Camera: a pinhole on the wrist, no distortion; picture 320 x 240 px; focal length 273.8 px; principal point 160.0 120.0 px. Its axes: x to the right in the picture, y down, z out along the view. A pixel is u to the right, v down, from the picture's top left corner.
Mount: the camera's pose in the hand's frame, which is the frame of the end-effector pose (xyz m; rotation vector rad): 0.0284 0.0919 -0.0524 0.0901 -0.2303 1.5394
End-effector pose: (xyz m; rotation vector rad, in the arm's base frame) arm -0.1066 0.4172 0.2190 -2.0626 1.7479 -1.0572
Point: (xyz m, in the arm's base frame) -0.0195 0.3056 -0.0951
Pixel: 264 127
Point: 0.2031 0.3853 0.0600
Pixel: 66 126
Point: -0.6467 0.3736 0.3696
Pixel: behind the camera
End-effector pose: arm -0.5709 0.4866 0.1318 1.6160 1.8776 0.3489
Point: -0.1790 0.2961 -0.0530
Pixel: 257 202
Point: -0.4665 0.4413 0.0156
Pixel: 111 146
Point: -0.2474 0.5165 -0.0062
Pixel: 297 77
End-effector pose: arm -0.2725 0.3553 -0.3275 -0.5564 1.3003 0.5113
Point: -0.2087 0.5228 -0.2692
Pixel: 202 178
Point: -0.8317 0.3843 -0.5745
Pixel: behind the camera
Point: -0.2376 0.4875 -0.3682
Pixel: 202 53
